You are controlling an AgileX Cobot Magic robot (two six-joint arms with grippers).
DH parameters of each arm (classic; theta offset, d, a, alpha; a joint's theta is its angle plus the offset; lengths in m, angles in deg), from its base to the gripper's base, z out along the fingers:
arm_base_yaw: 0 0.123 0 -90
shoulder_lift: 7.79 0 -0.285 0
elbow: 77.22 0 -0.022 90
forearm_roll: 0 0.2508 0 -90
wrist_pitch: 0 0 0.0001 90
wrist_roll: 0 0.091 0 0
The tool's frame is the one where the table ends.
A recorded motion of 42 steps. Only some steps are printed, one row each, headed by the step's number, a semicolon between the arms.
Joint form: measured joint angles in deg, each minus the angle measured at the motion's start. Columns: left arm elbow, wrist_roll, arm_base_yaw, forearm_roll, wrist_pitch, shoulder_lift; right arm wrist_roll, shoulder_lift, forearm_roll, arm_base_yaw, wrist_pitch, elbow.
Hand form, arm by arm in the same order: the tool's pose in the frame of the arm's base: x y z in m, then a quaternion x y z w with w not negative. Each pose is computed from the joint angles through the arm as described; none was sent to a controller.
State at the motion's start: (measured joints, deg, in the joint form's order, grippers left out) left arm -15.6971 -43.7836 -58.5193 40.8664 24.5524 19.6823; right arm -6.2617 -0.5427 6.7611 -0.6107 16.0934 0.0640
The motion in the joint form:
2: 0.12 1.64 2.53 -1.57 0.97 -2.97; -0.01 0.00 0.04 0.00 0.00 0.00
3: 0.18 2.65 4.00 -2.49 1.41 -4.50; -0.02 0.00 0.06 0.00 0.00 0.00
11: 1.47 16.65 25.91 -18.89 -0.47 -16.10; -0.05 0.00 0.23 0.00 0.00 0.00
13: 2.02 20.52 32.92 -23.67 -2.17 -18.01; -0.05 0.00 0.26 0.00 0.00 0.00
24: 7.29 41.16 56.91 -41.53 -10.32 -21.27; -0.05 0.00 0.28 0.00 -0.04 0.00
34: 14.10 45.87 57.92 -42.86 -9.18 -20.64; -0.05 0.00 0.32 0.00 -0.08 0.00
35: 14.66 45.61 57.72 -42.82 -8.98 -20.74; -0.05 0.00 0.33 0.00 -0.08 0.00
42: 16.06 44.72 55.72 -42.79 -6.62 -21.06; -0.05 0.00 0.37 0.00 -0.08 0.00
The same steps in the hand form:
2: 0.0617 -0.0469 0.2552 0.26239 0.75310 -0.20938 0.56582; 0.0543 0.0024 0.1881 -0.00462 0.76889 0.01070 0.63927
3: 0.0606 -0.0423 0.2558 0.25055 0.75257 -0.20595 0.57310; 0.0543 0.0024 0.1881 -0.00459 0.76889 0.01078 0.63928
11: 0.0458 -0.0128 0.2571 0.11640 0.73867 -0.16969 0.64189; 0.0543 0.0025 0.1881 -0.00395 0.76886 0.01184 0.63929
13: 0.0427 -0.0091 0.2570 0.07881 0.72979 -0.15222 0.66183; 0.0543 0.0025 0.1881 -0.00381 0.76886 0.01206 0.63930
24: 0.0442 -0.0015 0.2410 -0.00915 0.70238 -0.03128 0.71105; 0.0543 0.0025 0.1881 -0.00368 0.76863 0.01217 0.63957
34: 0.0529 -0.0014 0.1992 0.00805 0.75363 -0.00597 0.65723; 0.0543 0.0025 0.1882 -0.00345 0.76840 0.01243 0.63984
35: 0.0531 -0.0016 0.1957 0.00790 0.75740 -0.00834 0.65285; 0.0543 0.0025 0.1882 -0.00340 0.76840 0.01251 0.63984
42: 0.0528 -0.0035 0.1841 0.01617 0.77652 -0.02431 0.62941; 0.0543 0.0025 0.1882 -0.00321 0.76839 0.01279 0.63984

